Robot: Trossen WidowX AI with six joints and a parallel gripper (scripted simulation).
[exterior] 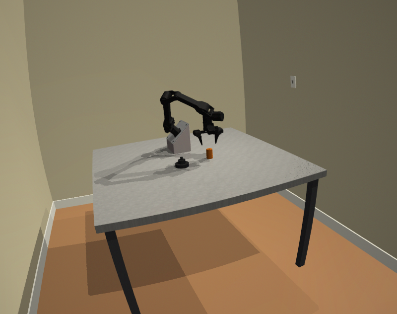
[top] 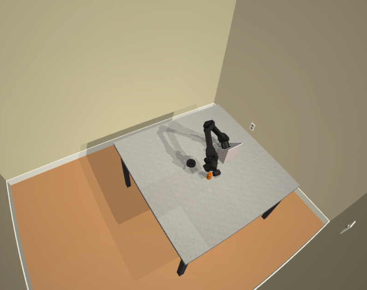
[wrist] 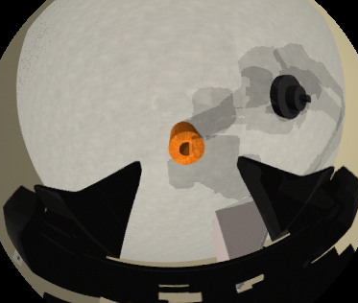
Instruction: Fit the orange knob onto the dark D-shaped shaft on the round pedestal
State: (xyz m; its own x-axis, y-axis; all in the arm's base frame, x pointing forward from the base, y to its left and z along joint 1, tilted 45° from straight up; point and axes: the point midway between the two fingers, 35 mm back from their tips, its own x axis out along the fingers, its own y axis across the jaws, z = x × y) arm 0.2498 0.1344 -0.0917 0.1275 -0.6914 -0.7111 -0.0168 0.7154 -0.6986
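Now: gripper tip 6 cm above the orange knob. Also, from my gripper tip: dark round pedestal: 20 cm to the right, 8 cm ahead, 6 cm below.
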